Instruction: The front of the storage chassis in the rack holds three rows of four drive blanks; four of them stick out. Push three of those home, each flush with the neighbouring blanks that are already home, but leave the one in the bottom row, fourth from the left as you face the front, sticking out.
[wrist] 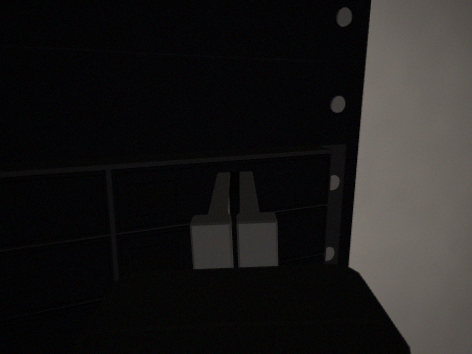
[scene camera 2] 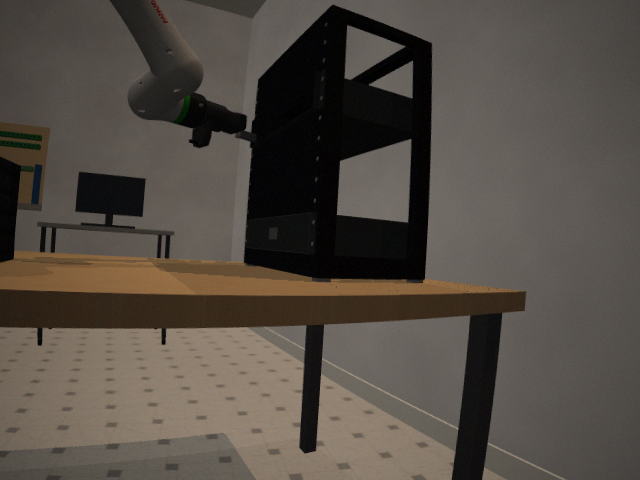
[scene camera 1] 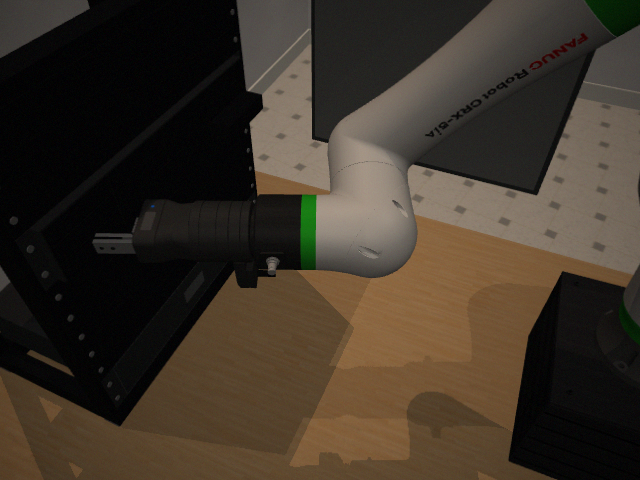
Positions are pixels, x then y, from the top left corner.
Scene:
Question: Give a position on a black rack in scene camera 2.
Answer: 308, 117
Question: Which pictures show the black rack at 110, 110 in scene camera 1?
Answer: The wrist view, scene camera 2 and scene camera 1: all of them.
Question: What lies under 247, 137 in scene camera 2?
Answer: The gripper.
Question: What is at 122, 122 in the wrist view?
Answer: A black rack.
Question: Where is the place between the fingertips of the gripper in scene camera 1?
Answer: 96, 243

